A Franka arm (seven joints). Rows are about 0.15 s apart.
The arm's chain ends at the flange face. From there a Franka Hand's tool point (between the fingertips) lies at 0.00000 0.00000 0.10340 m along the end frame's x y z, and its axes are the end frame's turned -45 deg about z.
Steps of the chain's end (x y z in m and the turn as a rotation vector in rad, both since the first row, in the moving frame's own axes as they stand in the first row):
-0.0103, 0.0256, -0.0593, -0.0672, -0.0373, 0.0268
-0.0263, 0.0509, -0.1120, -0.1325, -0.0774, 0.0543
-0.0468, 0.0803, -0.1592, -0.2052, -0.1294, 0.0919
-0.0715, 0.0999, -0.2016, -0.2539, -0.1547, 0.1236
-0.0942, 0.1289, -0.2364, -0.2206, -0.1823, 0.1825
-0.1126, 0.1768, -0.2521, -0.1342, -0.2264, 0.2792
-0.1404, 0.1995, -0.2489, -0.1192, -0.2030, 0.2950
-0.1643, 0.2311, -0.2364, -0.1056, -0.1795, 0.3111
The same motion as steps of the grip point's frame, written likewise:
-0.0330, 0.0129, -0.0596, -0.0211, -0.0739, 0.0268
-0.0700, 0.0210, -0.1132, -0.0390, -0.1484, 0.0543
-0.1143, 0.0281, -0.1622, -0.0536, -0.2366, 0.0919
-0.1510, 0.0254, -0.2061, -0.0701, -0.2889, 0.1236
-0.1869, 0.0246, -0.2406, -0.0271, -0.2849, 0.1825
-0.2294, 0.0352, -0.2556, 0.0652, -0.2550, 0.2792
-0.2625, 0.0324, -0.2517, 0.0593, -0.2278, 0.2950
-0.2991, 0.0388, -0.2386, 0.0523, -0.2016, 0.3111

